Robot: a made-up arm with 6 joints. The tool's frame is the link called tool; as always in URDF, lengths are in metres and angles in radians.
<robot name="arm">
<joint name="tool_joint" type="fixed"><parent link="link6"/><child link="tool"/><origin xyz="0 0 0"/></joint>
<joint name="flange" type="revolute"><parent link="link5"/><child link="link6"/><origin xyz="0 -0.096 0" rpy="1.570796 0 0"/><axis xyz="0 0 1"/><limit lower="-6.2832" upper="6.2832"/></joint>
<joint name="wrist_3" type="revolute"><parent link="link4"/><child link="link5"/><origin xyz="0 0 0" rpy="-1.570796 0 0"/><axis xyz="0 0 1"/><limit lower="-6.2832" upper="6.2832"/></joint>
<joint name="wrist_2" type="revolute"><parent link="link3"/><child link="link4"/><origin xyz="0 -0.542 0" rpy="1.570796 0 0"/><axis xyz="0 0 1"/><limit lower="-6.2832" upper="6.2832"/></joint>
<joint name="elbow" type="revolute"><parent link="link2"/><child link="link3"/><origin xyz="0 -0.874 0"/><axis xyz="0 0 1"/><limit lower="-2.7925" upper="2.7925"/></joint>
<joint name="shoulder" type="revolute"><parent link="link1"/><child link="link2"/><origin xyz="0 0.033 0" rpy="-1.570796 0 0"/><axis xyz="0 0 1"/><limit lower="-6.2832" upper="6.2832"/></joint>
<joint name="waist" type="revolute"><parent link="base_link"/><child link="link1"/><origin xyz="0 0 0.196"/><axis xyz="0 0 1"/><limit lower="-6.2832" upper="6.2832"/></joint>
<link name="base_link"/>
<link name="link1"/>
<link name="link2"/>
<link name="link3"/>
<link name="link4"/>
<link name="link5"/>
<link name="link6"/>
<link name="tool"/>
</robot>
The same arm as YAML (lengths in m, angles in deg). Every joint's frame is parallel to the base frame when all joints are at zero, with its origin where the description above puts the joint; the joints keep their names.
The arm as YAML. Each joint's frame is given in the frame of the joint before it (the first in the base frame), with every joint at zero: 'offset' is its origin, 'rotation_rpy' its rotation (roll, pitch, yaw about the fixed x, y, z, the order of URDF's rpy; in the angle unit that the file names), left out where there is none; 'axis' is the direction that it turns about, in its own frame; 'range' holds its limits. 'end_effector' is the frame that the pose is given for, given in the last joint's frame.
length_unit: m
angle_unit: deg
chain:
  - id: waist
    offset: [0.0, 0.0, 0.196]
    axis: "+z"
    range: [-360.0, 360.0]
  - id: shoulder
    offset: [0.0, 0.033, 0.0]
    axis: "+y"
    range: [-360.0, 360.0]
  - id: elbow
    offset: [0.0, 0.0, 0.874]
    axis: "+y"
    range: [-160.0, 160.0]
  - id: wrist_2
    offset: [0.0, 0.0, 0.542]
    axis: "+z"
    range: [-360.0, 360.0]
  - id: wrist_3
    offset: [0.0, 0.0, 0.0]
    axis: "+y"
    range: [-360.0, 360.0]
  - id: flange
    offset: [0.0, 0.0, 0.096]
    axis: "+z"
    range: [-360.0, 360.0]
end_effector:
  offset: [0.0, 0.0, 0.0]

